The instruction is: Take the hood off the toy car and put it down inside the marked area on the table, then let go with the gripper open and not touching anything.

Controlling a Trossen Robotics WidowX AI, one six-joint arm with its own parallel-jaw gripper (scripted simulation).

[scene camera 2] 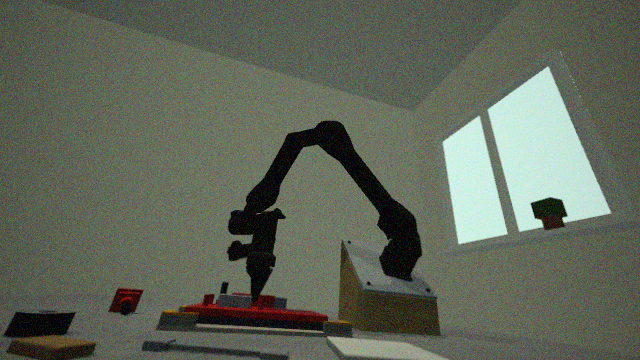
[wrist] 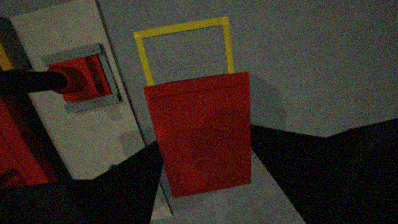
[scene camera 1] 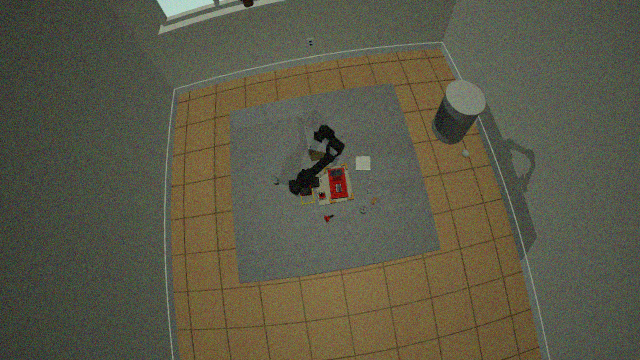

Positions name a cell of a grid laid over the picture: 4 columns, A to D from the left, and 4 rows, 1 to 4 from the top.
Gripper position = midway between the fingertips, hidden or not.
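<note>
Gripper (scene camera 2: B4), (wrist: C3), carrying red hood (wrist: C3).
</note>
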